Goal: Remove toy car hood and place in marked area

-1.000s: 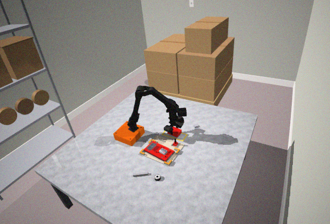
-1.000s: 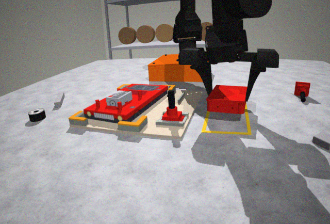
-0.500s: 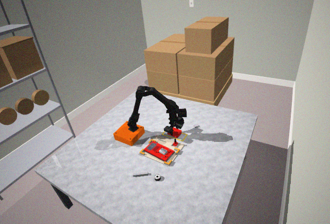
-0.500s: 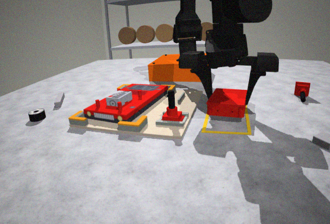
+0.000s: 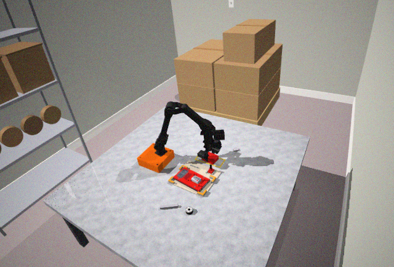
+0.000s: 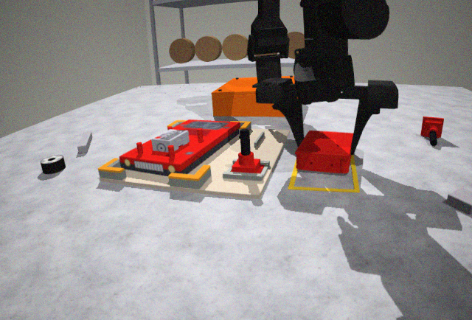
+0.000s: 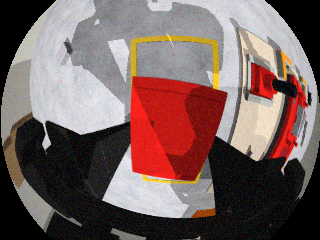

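The hood lies 1 cm above my gripper tip. Also, from my gripper tip: black wheel (17 cm ahead, 39 cm to the right).
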